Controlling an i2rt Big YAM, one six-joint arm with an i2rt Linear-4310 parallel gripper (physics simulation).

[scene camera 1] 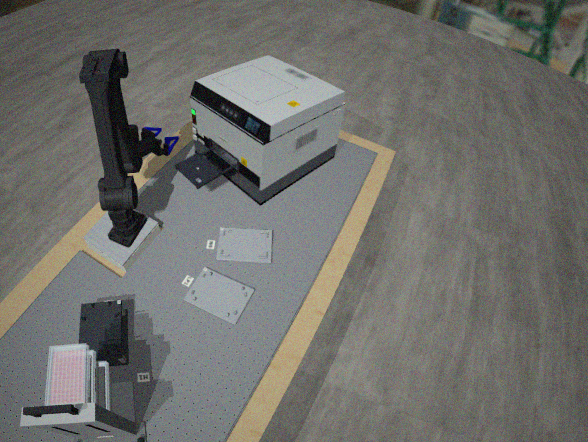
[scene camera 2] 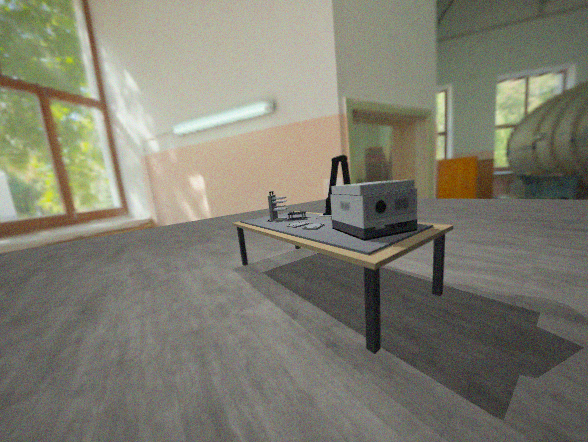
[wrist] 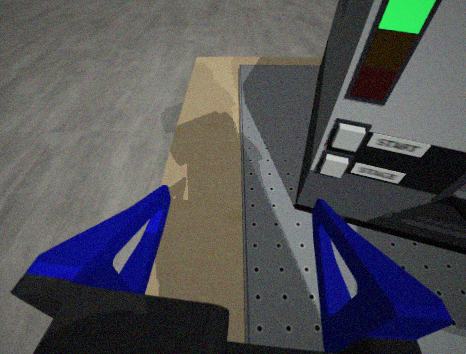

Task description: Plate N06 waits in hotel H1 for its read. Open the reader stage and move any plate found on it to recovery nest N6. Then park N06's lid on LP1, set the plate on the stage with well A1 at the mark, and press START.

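Where they show: gripper, fingertip midpoint: [scene camera 1: 169, 133] [wrist: 240, 198]; arm's base, link origin: [scene camera 1: 128, 228] [scene camera 2: 330, 214].
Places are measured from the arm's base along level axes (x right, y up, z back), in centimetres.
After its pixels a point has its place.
My gripper [scene camera 1: 163, 137] @(y 7.0, x -40.2, z 6.6 cm) [wrist: 240, 198] @(y 7.0, x -40.2, z 6.6 cm) is open and empty, beside the reader's front left corner. The white reader [scene camera 1: 300, 130] @(y 19.6, x -41.7, z -42.4 cm) [scene camera 2: 375, 205] @(y 15.3, x -66.3, z -45.9 cm) has its green lamp [scene camera 1: 193, 112] @(y 15.9, x -44.0, z -2.6 cm) [wrist: 407, 15] @(y 15.9, x -44.0, z -2.5 cm) lit. The START button [wrist: 349, 137] @(y 8.2, x -43.5, z -2.2 cm) sits above the STAGE button [wrist: 334, 165] @(y 5.1, x -43.6, z -2.1 cm). The dark reader stage [scene camera 1: 202, 172] @(y 6.5, x -25.4, z -15.3 cm) is out, with a small white mark and no plate on it. Hotel H1 [scene camera 1: 115, 422] @(y 10.7, x 51.5, z -30.6 cm) [scene camera 2: 272, 206] @(y 10.8, x 51.0, z -27.7 cm) holds a plate with pink wells [scene camera 1: 68, 375] @(y 19.4, x 47.6, z -21.0 cm) at the lower left. Two pale flat pads, one with corner brackets [scene camera 1: 245, 245] @(y -2.6, x -9.5, z -36.7 cm) and one with pegs [scene camera 1: 220, 295] @(y -2.8, x 8.8, z -36.1 cm), are bare; their labels are blurred.
A dark raised stand [scene camera 1: 104, 327] @(y 2.2, x 31.9, z -12.6 cm) [scene camera 2: 297, 214] @(y 1.3, x 28.7, z -15.2 cm) stands between the hotel and the arm base [scene camera 1: 107, 245] @(y -0.2, x 8.1, z 3.1 cm). More hotel shelves [scene camera 1: 103, 385] @(y 10.4, x 45.6, z -24.2 cm) stand beside the pink plate. The wooden table edge [scene camera 1: 357, 215] @(y -5.1, x -36.4, z -67.2 cm) [wrist: 205, 200] @(y -5.1, x -48.6, z 9.5 cm) runs around the grey perforated mat [scene camera 1: 295, 270] @(y -3.8, x -7.0, z -53.2 cm) [wrist: 265, 280] @(y -3.8, x -37.6, z 4.4 cm).
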